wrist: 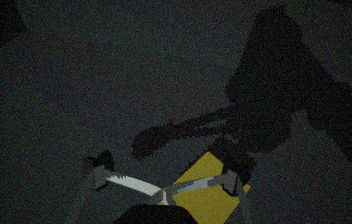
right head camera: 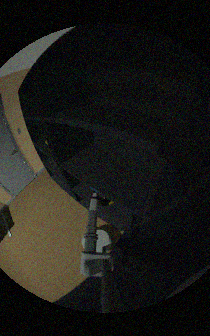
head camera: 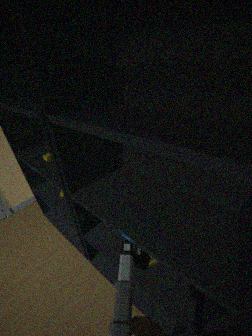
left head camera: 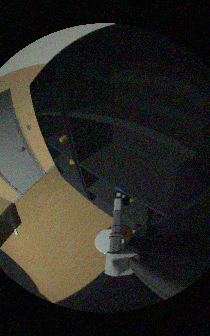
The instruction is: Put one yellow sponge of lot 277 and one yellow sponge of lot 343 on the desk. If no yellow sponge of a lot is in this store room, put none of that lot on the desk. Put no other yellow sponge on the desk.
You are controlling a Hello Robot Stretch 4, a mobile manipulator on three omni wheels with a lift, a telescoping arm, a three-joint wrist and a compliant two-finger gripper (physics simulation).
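Frame: origin at the robot's base, x ahead, y left, z up, level; metres.
Where they show: gripper, between the fingertips: (wrist: 164,165); robot's base, origin of its link: (right head camera: 96,241) (left head camera: 108,240).
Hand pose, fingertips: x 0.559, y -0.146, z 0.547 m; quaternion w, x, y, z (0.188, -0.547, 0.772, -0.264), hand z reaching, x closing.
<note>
Each offset is from my fingertips to the top centre of the thing. "spot": to the spot under its first point.
My gripper (wrist: 164,165) (head camera: 142,257) (left head camera: 125,197) (right head camera: 104,201) is open, its two fingertips wide apart, low over a dark shelf board. A yellow sponge {dz +0.014, dx -0.049, dy -0.023 m} (wrist: 205,207) (head camera: 152,261) (left head camera: 132,200) (right head camera: 111,203) lies at the bottom of the wrist view, turned at an angle. The right finger crosses in front of it, and the view's lower edge cuts it off. Whether the finger touches it I cannot tell. No lot number can be read. Two more yellow things, one higher {dz +0.461, dx +0.505, dy +0.874 m} (head camera: 47,157) (left head camera: 63,139) and one lower {dz +0.004, dx +0.526, dy +0.851 m} (head camera: 62,193) (left head camera: 72,162), are on the shelves further left. I cannot make out a desk for certain.
The dark shelf unit {spot: dz +0.863, dx -0.167, dy +0.103 m} (head camera: 150,143) (left head camera: 125,121) stands before me, with board edges and uprights near the arm. A blue strip {dz +0.416, dx -0.139, dy +0.150 m} (head camera: 127,236) (left head camera: 119,190) is on a board edge by the gripper. A grey door {spot: dz +0.343, dx +0.392, dy +1.872 m} (left head camera: 20,150) and dark brown furniture (left head camera: 10,220) are at left.
</note>
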